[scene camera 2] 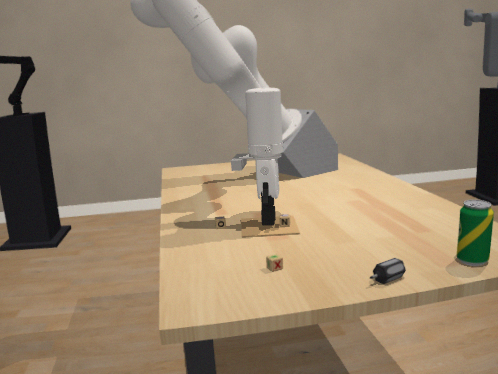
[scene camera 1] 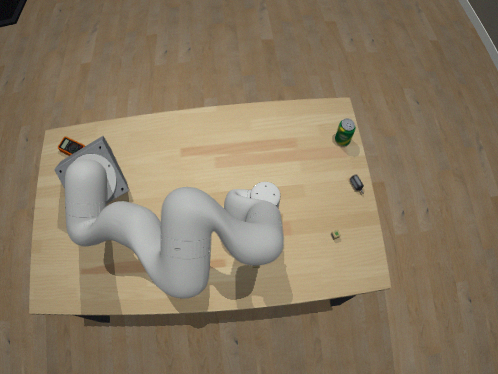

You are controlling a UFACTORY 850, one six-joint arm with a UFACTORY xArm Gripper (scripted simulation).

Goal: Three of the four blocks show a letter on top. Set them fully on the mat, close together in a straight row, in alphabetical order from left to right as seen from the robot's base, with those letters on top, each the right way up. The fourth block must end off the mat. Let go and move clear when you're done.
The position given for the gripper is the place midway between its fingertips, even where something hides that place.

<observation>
In view: the gripper [scene camera 2: 268,223] and a tan mat [scene camera 2: 251,227].
</observation>
